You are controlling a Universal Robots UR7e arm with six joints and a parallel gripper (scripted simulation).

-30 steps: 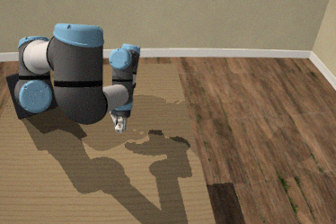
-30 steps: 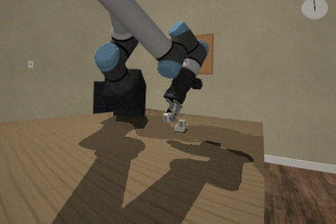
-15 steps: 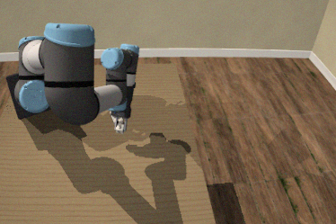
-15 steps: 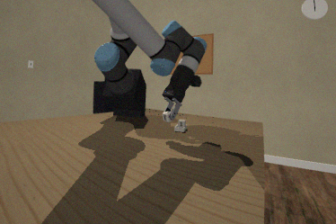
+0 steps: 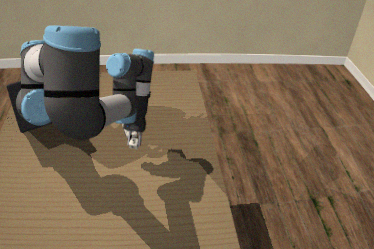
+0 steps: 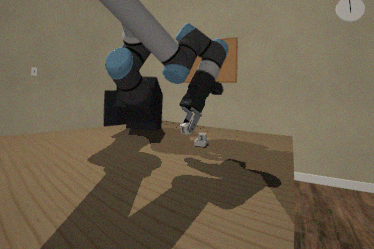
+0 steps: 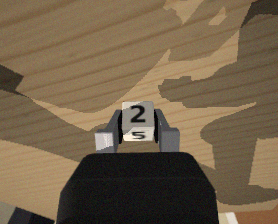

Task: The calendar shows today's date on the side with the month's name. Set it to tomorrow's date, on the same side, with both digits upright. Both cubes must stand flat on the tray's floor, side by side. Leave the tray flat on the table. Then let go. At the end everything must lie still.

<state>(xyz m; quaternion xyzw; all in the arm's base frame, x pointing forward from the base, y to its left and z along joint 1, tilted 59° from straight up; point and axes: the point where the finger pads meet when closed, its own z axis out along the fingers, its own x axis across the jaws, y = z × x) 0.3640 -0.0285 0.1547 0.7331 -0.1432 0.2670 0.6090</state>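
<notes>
My hand is 1 cm to the left of the white digit cube and 1 cm above it. Also, from my hand: white tray (15 cm to the left, 8 cm below, 1 cm behind).
</notes>
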